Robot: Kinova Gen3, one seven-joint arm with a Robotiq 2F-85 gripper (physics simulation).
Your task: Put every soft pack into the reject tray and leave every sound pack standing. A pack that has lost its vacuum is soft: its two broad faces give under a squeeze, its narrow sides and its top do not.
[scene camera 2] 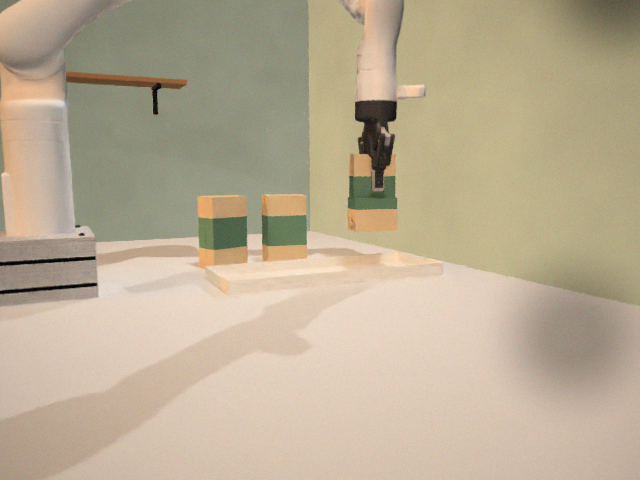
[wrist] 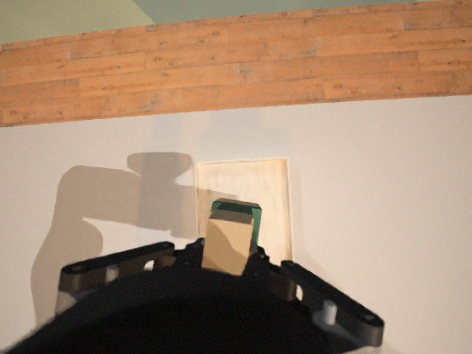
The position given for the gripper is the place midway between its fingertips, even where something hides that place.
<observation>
In view: the gripper [scene camera 2: 374,190] and a pale reject tray [scene camera 2: 232,279].
The pale reject tray is seen too in the wrist view [wrist: 266,181]. The gripper is seen too in the wrist view [wrist: 230,247].
</observation>
